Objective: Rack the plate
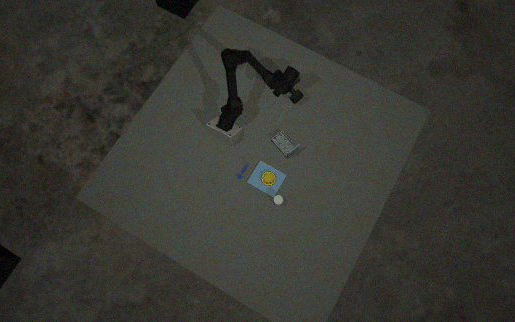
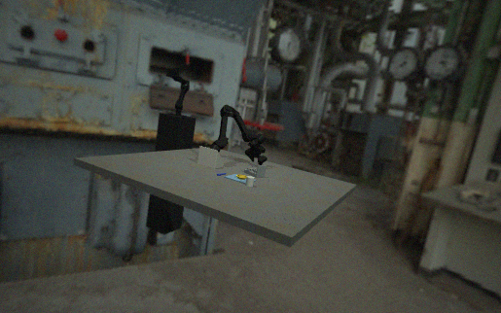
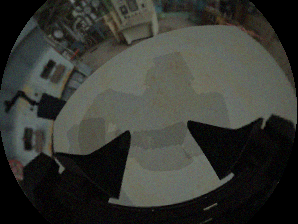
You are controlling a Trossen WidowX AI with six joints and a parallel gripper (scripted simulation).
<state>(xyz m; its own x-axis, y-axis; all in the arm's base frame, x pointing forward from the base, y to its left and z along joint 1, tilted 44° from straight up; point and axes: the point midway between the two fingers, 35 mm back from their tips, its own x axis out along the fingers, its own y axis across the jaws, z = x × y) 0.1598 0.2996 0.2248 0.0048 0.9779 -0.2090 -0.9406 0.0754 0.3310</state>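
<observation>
Right now the yellow plate is 490 mm to the right of my gripper tip and 140 mm ahead of it. Also, from my gripper tip: grey dish rack: 300 mm to the right, 130 mm ahead, 10 mm above; then blue utensil: 530 mm to the right, 20 mm ahead, 10 mm below; then light blue mat: 500 mm to the right, 140 mm ahead, 10 mm below.
</observation>
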